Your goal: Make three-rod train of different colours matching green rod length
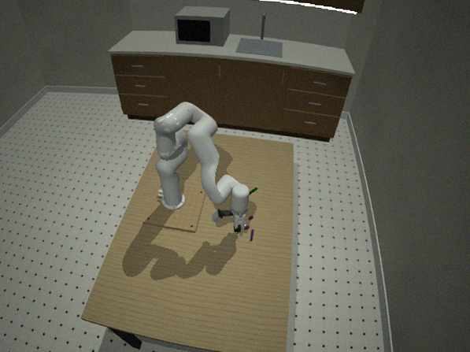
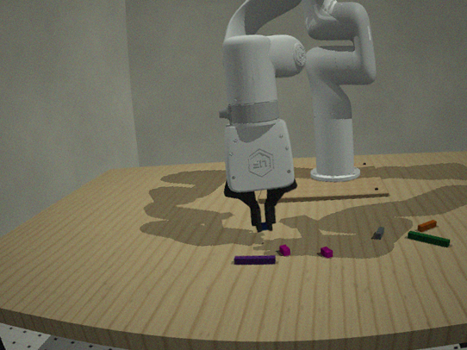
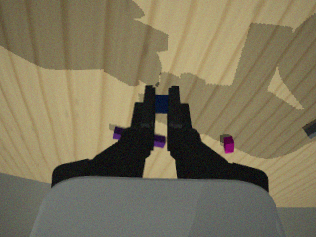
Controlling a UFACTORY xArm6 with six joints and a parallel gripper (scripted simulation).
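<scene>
My gripper is now 30 mm past the grey rod, 190 mm to the right of it and 40 mm above it. Also, from my hand: purple rod (80 mm ahead, 10 mm to the left, 40 mm below); then green rod (280 mm to the left, 40 mm below); then blue rod (20 mm below).
</scene>
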